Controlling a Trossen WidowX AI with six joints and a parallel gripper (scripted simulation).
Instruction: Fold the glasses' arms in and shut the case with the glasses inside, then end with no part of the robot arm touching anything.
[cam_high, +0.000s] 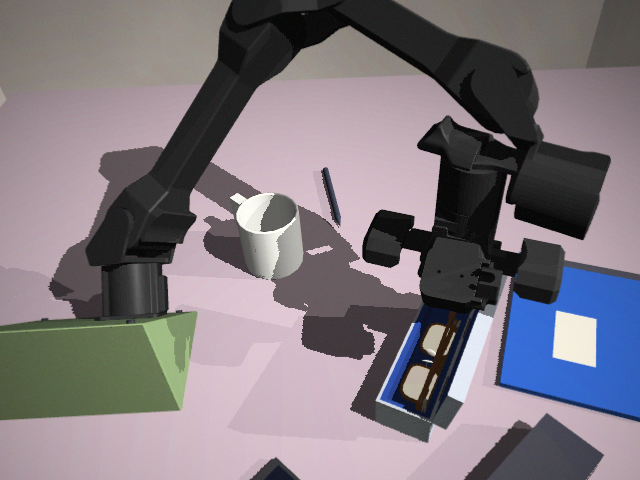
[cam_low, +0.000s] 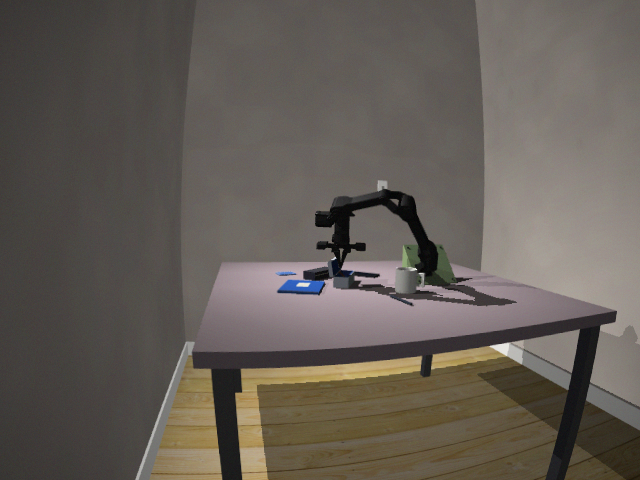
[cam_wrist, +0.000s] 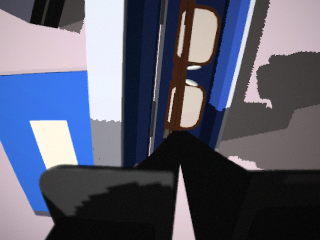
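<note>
Right now the glasses case lid is 50 mm to the right of my hand, 40 mm below it and 10 mm ahead of it. From my hand the other things lie so: dark grey box: 190 mm to the right, 80 mm below, 20 mm ahead; then white mug: 190 mm behind, 180 mm to the left, 70 mm below; then glasses case: 60 mm below, 40 mm to the right, 10 mm behind.
</note>
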